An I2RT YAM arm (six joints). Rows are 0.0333 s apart.
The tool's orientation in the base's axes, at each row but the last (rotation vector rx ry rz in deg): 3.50, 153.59, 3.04; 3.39, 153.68, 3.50; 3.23, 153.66, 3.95; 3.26, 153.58, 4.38; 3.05, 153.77, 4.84; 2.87, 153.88, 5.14; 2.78, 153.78, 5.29; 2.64, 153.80, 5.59; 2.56, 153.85, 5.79; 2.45, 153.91, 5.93; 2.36, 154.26, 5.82; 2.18, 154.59, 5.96; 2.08, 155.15, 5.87
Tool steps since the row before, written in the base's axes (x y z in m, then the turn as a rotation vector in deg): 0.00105, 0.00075, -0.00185, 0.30, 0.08, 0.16; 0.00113, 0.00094, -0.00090, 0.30, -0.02, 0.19; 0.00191, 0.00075, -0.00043, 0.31, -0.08, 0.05; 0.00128, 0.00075, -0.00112, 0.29, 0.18, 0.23; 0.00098, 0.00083, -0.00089, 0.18, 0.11, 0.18; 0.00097, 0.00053, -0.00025, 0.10, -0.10, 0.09; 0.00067, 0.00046, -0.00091, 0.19, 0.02, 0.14; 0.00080, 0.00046, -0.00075, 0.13, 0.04, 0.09; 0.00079, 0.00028, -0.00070, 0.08, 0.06, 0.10; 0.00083, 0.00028, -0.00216, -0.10, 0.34, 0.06; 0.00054, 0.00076, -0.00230, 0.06, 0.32, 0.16; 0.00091, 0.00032, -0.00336, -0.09, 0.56, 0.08; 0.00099, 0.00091, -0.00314, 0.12, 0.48, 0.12
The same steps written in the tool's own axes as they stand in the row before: -0.00008, 0.00070, 0.00214, -0.34, 0.10, -0.01; -0.00057, 0.00093, 0.00134, -0.35, 0.00, -0.04; -0.00148, 0.00078, 0.00126, -0.30, -0.07, 0.09; -0.00061, 0.00071, 0.00160, -0.35, 0.20, -0.07; -0.00045, 0.00079, 0.00127, -0.23, 0.13, -0.08; -0.00074, 0.00053, 0.00068, -0.13, -0.09, -0.04; -0.00018, 0.00040, 0.00114, -0.23, 0.03, -0.04; -0.00037, 0.00041, 0.00105, -0.15, 0.05, -0.02; -0.00039, 0.00024, 0.00099, -0.11, 0.07, -0.05; 0.00021, 0.00012, 0.00232, 0.08, 0.34, -0.08; 0.00054, 0.00058, 0.00235, -0.11, 0.33, -0.10; 0.00062, 0.00006, 0.00344, 0.07, 0.56, -0.07; 0.00045, 0.00067, 0.00332, -0.14, 0.49, -0.03
